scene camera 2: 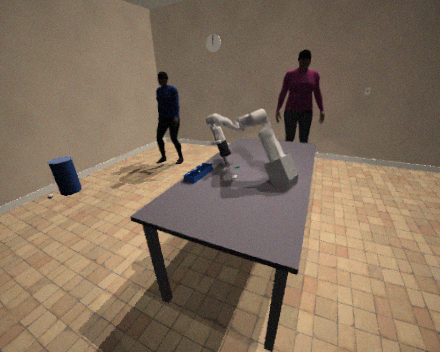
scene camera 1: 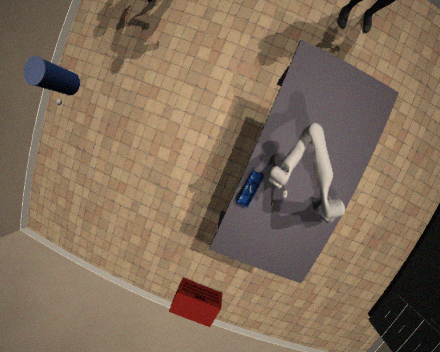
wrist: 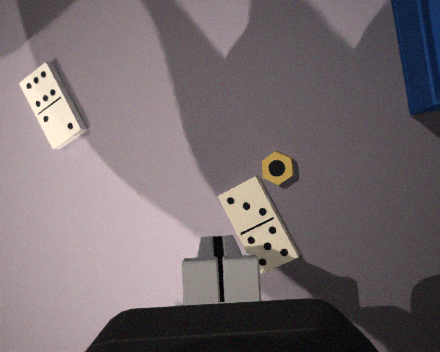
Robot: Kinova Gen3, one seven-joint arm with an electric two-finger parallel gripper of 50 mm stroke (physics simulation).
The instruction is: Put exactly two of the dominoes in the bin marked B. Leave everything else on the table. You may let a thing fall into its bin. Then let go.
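Frame: origin at the arm's base, x ahead, y right, z down, level; millimetres.
Where they show: gripper, fingertip midpoint: (scene camera 2: 227, 164) (wrist: 218, 258); arm's base at its link origin: (scene camera 2: 276, 158).
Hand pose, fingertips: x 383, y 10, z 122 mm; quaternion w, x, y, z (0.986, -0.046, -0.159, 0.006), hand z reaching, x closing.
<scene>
Things, the pixels of their top centre, and the offset from my fingertips. Level surfaces: height alone.
- white domino at its top centre: (wrist: 256, 226) dy -9, dx +13, dz +34 mm
- second domino at its top centre: (wrist: 49, 105) dy -90, dx -118, dz +34 mm
- blue bin at its top centre: (scene camera 1: 250, 189) (scene camera 2: 198, 169) dy -192, dx +123, dz -6 mm
- yellow hex nut at its top centre: (wrist: 276, 168) dy -41, dx +27, dz +32 mm
- small green thing at its top centre: (scene camera 2: 237, 166) dy +67, dx -49, dz +30 mm
- table at its surface level: dz +40 mm
My gripper (wrist: 218, 258) (scene camera 2: 227, 165) is shut, with nothing between its fingers. In the wrist view its tips are just left of the lower end of a white domino (wrist: 256, 220) with black dots. I cannot tell whether they touch. A second domino (wrist: 53, 106) lies at the upper left of the wrist view, apart from the first. A small white piece, seemingly a domino, also shows in scene camera 1 (scene camera 1: 285, 193) and scene camera 2 (scene camera 2: 234, 176). The blue bin (scene camera 1: 244, 204) (scene camera 2: 194, 177) (wrist: 422, 75) holds light pieces too small to name. No letter on it is readable.
A yellow hex nut (wrist: 277, 180) lies close by the upper right end of the nearer domino. A small green thing (scene camera 2: 237, 167) lies on the table (scene camera 1: 340, 100) (scene camera 2: 215, 220) beyond the gripper. The bin is near the table's long edge. Two people stand away from the table.
</scene>
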